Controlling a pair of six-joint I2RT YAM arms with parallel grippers.
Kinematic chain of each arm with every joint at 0, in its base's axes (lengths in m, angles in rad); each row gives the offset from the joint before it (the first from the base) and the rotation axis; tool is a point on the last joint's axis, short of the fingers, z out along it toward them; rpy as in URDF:
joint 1: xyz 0 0 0.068 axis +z
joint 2: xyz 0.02 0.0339 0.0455 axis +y
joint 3: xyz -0.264 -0.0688 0 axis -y
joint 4: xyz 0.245 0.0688 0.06 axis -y
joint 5: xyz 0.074 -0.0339 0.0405 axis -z
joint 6: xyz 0.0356 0 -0.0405 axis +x
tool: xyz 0 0 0 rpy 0 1.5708 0
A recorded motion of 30 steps. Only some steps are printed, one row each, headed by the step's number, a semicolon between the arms.
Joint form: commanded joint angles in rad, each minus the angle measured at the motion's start. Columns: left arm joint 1, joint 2, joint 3, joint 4, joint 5, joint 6; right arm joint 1, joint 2, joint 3, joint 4, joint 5, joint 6.
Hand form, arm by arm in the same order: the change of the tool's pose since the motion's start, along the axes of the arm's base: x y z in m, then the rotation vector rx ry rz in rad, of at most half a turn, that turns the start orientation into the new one. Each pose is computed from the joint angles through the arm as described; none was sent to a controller.
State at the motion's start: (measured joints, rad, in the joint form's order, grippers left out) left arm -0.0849 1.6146 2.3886 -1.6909 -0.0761 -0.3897; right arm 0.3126 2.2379 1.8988 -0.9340 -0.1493 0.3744
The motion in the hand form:
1: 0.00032 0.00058 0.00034 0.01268 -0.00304 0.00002; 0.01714 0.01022 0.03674 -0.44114 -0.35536 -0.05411
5: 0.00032 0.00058 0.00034 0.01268 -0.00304 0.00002; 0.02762 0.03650 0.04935 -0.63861 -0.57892 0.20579
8: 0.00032 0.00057 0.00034 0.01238 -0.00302 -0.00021; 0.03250 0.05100 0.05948 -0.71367 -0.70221 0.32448
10: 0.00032 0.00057 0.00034 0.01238 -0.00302 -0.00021; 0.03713 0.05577 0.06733 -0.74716 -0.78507 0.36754
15: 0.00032 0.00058 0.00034 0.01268 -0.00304 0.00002; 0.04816 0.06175 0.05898 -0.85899 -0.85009 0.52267
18: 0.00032 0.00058 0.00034 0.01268 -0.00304 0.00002; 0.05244 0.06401 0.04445 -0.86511 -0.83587 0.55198
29: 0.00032 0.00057 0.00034 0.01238 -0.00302 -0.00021; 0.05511 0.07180 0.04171 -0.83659 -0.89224 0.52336
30: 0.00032 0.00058 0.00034 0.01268 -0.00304 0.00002; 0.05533 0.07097 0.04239 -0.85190 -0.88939 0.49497
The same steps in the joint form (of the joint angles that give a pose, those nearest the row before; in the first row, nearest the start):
1: 0.0012 0.0012 0.0023 0.0015 -0.0095 0.0088; 0.0473 -0.0084 0.0892 0.1110 0.5303 -0.1160
5: 0.0012 0.0012 0.0023 0.0015 -0.0095 0.0088; 0.0965 -0.0034 0.0885 0.3349 0.6527 -0.4894
8: 0.0012 0.0012 0.0023 0.0015 -0.0091 0.0088; 0.1198 -0.0027 0.0885 0.4723 0.6725 -0.6775
10: 0.0012 0.0012 0.0023 0.0015 -0.0091 0.0088; 0.1244 -0.0026 0.0885 0.5672 0.6722 -0.7744
15: 0.0012 0.0012 0.0023 0.0015 -0.0095 0.0088; 0.1251 0.0351 0.0885 0.6909 0.6611 -1.0002
18: 0.0012 0.0012 0.0023 0.0015 -0.0095 0.0088; 0.1251 0.0656 0.0885 0.7050 0.6535 -1.0185
29: 0.0012 0.0012 0.0023 0.0015 -0.0091 0.0088; 0.1354 0.0816 0.0866 0.7744 0.6432 -0.9998
30: 0.0012 0.0012 0.0023 0.0015 -0.0095 0.0088; 0.1354 0.0816 0.0866 0.7793 0.6702 -0.9899

